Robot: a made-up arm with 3 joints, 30 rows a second.
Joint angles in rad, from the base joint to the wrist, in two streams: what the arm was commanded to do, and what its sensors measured. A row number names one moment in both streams.
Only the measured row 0 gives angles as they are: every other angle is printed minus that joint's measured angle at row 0.
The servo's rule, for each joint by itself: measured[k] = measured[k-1] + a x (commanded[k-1-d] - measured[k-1]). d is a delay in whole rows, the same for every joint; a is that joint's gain. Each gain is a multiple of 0.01, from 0.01 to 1. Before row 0 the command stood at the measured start. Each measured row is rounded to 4 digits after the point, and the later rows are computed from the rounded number. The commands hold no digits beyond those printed.
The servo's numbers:
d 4
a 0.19 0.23 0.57
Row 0, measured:
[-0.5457, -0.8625, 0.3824]
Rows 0 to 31, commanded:
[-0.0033, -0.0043, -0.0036]
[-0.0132, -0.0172, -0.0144]
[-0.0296, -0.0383, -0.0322]
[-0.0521, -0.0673, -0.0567]
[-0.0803, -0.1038, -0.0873]
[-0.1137, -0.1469, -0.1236]
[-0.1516, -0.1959, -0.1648]
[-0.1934, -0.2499, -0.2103]
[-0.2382, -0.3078, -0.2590]
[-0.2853, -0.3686, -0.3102]
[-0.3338, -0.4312, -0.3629]
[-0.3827, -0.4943, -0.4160]
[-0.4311, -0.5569, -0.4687]
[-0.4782, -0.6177, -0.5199]
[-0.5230, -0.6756, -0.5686]
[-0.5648, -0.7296, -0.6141]
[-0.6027, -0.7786, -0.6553]
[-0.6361, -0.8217, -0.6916]
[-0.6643, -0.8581, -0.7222]
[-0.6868, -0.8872, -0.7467]
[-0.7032, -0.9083, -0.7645]
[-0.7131, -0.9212, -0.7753]
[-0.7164, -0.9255, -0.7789]
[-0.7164, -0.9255, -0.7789]
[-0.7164, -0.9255, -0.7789]
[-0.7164, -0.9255, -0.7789]
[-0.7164, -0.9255, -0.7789]
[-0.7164, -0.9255, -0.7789]
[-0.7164, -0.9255, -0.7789]
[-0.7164, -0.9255, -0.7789]
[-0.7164, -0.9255, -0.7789]
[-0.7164, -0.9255, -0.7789]
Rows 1 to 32, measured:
[0.0000, 0.0000, 0.0000]
[0.0000, 0.0000, 0.0000]
[0.0000, 0.0000, 0.0000]
[0.0000, 0.0000, 0.0000]
[-0.0006, -0.0010, -0.0021]
[-0.0030, -0.0047, -0.0091]
[-0.0081, -0.0124, -0.0223]
[-0.0165, -0.0250, -0.0419]
[-0.0286, -0.0431, -0.0678]
[-0.0448, -0.0670, -0.0996]
[-0.0651, -0.0966, -0.1368]
[-0.0895, -0.1319, -0.1787]
[-0.1178, -0.1724, -0.2245]
[-0.1496, -0.2175, -0.2733]
[-0.1846, -0.2667, -0.3244]
[-0.2222, -0.3190, -0.3766]
[-0.2619, -0.3737, -0.4291]
[-0.3030, -0.4298, -0.4809]
[-0.3448, -0.4863, -0.5309]
[-0.3866, -0.5423, -0.5783]
[-0.4277, -0.5966, -0.6222]
[-0.4673, -0.6484, -0.6618]
[-0.5047, -0.6966, -0.6962]
[-0.5393, -0.7404, -0.7250]
[-0.5704, -0.7790, -0.7475]
[-0.5975, -0.8117, -0.7633]
[-0.6201, -0.8379, -0.7722]
[-0.6384, -0.8580, -0.7760]
[-0.6532, -0.8735, -0.7777]
[-0.6652, -0.8855, -0.7784]
[-0.6749, -0.8947, -0.7787]
[-0.6828, -0.9018, -0.7788]

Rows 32 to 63, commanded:
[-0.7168, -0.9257, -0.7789]
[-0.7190, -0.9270, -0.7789]
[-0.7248, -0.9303, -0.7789]
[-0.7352, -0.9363, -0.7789]
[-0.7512, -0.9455, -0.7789]
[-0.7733, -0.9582, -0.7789]
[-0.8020, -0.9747, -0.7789]
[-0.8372, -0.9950, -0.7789]
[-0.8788, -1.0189, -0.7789]
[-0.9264, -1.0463, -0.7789]
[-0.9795, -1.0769, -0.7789]
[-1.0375, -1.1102, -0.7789]
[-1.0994, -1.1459, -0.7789]
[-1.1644, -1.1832, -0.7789]
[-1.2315, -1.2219, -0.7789]
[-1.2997, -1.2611, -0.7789]
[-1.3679, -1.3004, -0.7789]
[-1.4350, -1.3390, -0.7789]
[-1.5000, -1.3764, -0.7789]
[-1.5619, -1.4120, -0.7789]
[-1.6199, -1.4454, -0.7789]
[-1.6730, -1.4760, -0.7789]
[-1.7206, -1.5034, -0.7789]
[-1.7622, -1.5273, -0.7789]
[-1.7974, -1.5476, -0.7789]
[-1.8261, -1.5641, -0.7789]
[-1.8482, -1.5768, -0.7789]
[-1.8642, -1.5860, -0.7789]
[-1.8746, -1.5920, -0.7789]
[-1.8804, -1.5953, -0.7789]
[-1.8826, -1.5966, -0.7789]
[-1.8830, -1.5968, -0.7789]
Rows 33 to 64, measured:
[-0.6892, -0.9073, -0.7789]
[-0.6944, -0.9115, -0.7789]
[-0.6986, -0.9147, -0.7789]
[-0.7020, -0.9172, -0.7789]
[-0.7048, -0.9192, -0.7789]
[-0.7075, -0.9210, -0.7789]
[-0.7108, -0.9231, -0.7789]
[-0.7154, -0.9261, -0.7789]
[-0.7222, -0.9306, -0.7789]
[-0.7319, -0.9369, -0.7789]
[-0.7452, -0.9456, -0.7789]
[-0.7627, -0.9570, -0.7789]
[-0.7848, -0.9712, -0.7789]
[-0.8117, -0.9885, -0.7789]
[-0.8436, -1.0088, -0.7789]
[-0.8804, -1.0321, -0.7789]
[-0.9220, -1.0583, -0.7789]
[-0.9681, -1.0870, -0.7789]
[-1.0181, -1.1180, -0.7789]
[-1.0716, -1.1509, -0.7789]
[-1.1279, -1.1853, -0.7789]
[-1.1862, -1.2207, -0.7789]
[-1.2458, -1.2565, -0.7789]
[-1.3059, -1.2923, -0.7789]
[-1.3656, -1.3275, -0.7789]
[-1.4240, -1.3617, -0.7789]
[-1.4804, -1.3943, -0.7789]
[-1.5339, -1.4249, -0.7789]
[-1.5840, -1.4531, -0.7789]
[-1.6300, -1.4786, -0.7789]
[-1.6715, -1.5012, -0.7789]
[-1.7081, -1.5207, -0.7789]

